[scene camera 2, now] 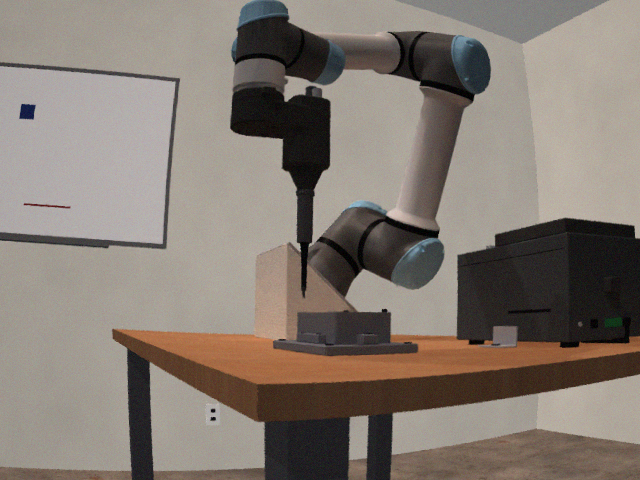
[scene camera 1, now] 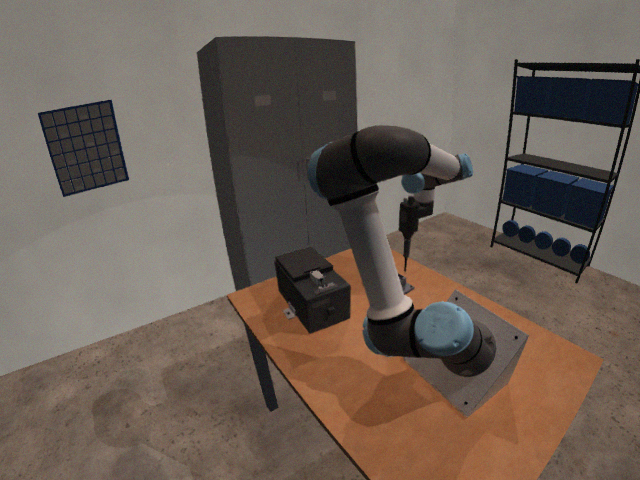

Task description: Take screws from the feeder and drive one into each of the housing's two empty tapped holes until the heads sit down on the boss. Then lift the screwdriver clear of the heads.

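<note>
The dark grey housing [scene camera 2: 361,328] sits on a flat base plate [scene camera 2: 372,349] on the table; in scene camera 1 it is mostly hidden behind the arm. Two small black screw heads stand at its top edge in scene camera 2, one [scene camera 2: 384,311] at the right corner and one [scene camera 2: 349,311] near the middle. My screwdriver [scene camera 1: 405,269] [scene camera 2: 303,295] points straight down, its tip a little above the housing's left end in scene camera 2 and apart from it. Whether a screw is on the tip is too small to tell. The black screw feeder [scene camera 1: 310,289] [scene camera 2: 516,289] stands well away from the tip.
The arm rises from a wedge-shaped mount [scene camera 1: 439,379] [scene camera 2: 273,294] on the orange table [scene camera 1: 330,382] [scene camera 2: 206,356]. A small light bracket [scene camera 1: 289,313] [scene camera 2: 505,335] is beside the feeder. A grey cabinet [scene camera 1: 258,155] and a shelf rack [scene camera 1: 563,165] stand behind the table.
</note>
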